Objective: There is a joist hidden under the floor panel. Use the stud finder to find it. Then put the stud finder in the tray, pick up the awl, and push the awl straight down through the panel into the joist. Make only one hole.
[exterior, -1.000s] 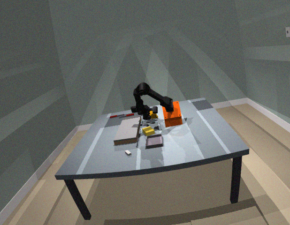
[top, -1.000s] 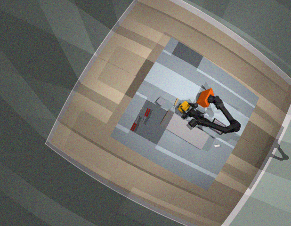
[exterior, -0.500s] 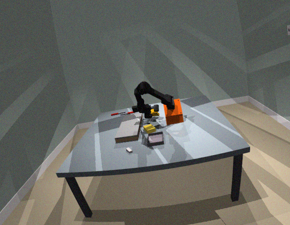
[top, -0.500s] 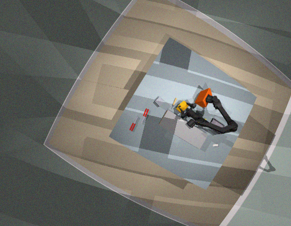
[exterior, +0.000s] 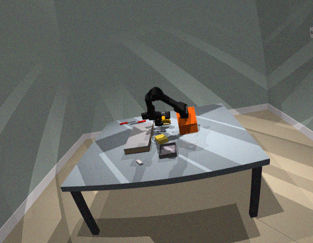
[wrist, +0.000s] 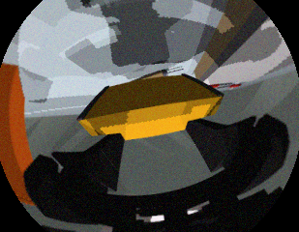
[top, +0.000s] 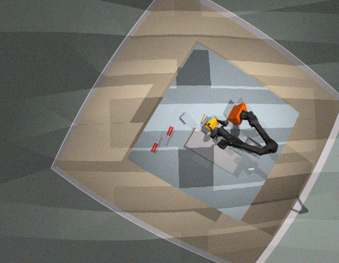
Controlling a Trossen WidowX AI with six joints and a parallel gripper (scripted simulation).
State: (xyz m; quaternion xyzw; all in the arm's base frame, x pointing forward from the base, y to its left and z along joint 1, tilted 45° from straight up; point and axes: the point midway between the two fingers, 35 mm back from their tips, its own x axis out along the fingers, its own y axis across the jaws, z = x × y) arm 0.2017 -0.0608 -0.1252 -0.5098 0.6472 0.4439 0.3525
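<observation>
Now: the awl 90 mm below my gripper tip, 60 mm to the right of it and 20 mm ahead of it. The rest, counted from my gripper tip: square window (30 mm ahead, 20 mm to the right); yellow stud finder (10 mm below, 10 mm ahead); grey block (200 mm to the right, 90 mm ahead, 80 mm below).
</observation>
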